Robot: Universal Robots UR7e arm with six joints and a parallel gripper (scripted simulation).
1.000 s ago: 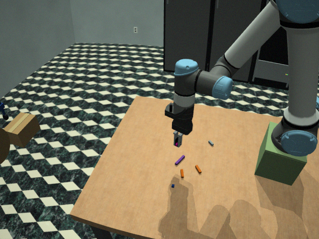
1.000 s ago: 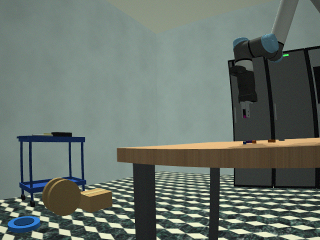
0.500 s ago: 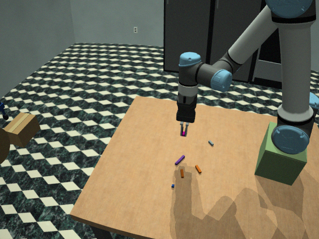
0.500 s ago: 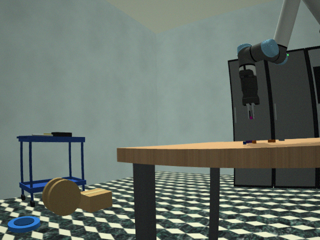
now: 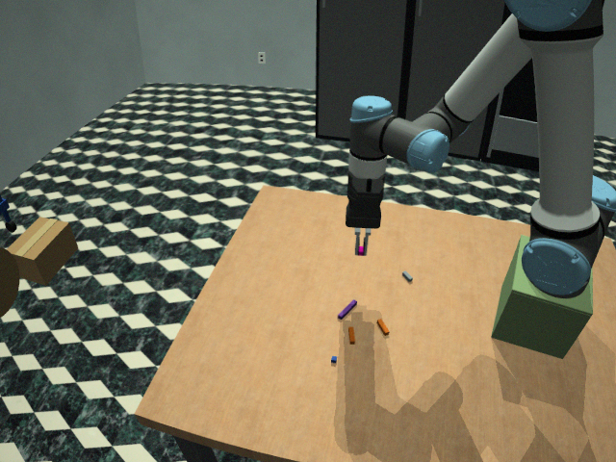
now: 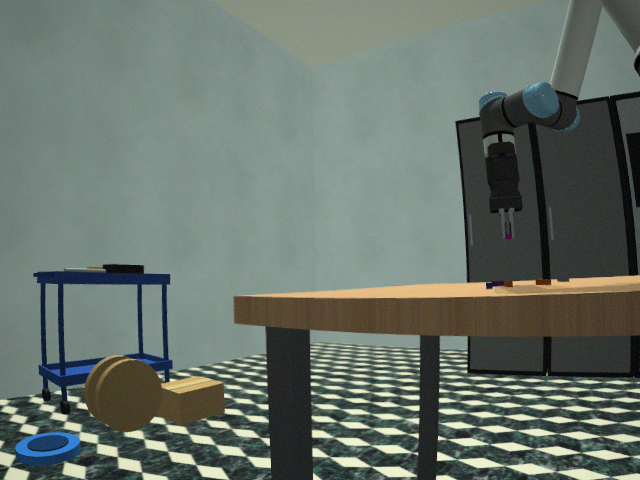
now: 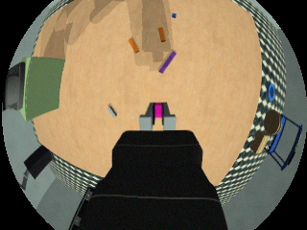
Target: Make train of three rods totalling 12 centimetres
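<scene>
Right now my hand is 11 cm above the purple rod and 9 cm to the right of it. Round my hand: magenta rod 1 cm below; then small blue rod 23 cm to the left, 11 cm below, 2 cm behind; then grey rod 11 cm below, 11 cm behind, 7 cm to the right.
</scene>
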